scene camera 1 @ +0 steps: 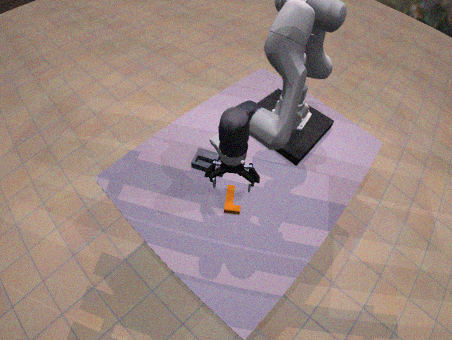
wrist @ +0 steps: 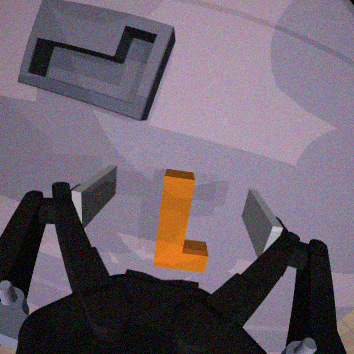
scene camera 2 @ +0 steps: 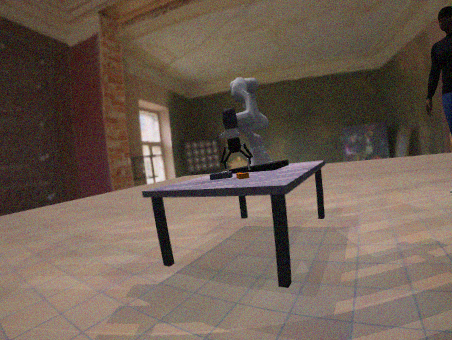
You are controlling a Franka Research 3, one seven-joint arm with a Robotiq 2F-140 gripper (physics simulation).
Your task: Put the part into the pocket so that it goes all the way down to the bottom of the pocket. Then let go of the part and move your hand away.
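Note:
The orange L-shaped part (scene camera 1: 230, 201) (scene camera 2: 243, 175) (wrist: 174, 225) lies flat on the table, outside the pocket. In the wrist view its long leg points up the picture and its short foot points right. The dark grey block with the L-shaped pocket (scene camera 1: 196, 164) (scene camera 2: 220, 176) (wrist: 95, 100) lies apart from it, at the upper left in the wrist view, and its pocket is empty. My gripper (scene camera 1: 232, 187) (scene camera 2: 237, 168) (wrist: 179, 191) is open and empty, above the table. In the wrist view its two finger pads stand on either side of the part, without touching it.
The table top (scene camera 1: 245, 300) (scene camera 2: 215, 189) is covered in light and shadow patches. The arm's black base plate (scene camera 1: 300, 150) (scene camera 2: 280, 164) stands behind the gripper, to the right in the first scene view. The block lies close to the gripper's left side there.

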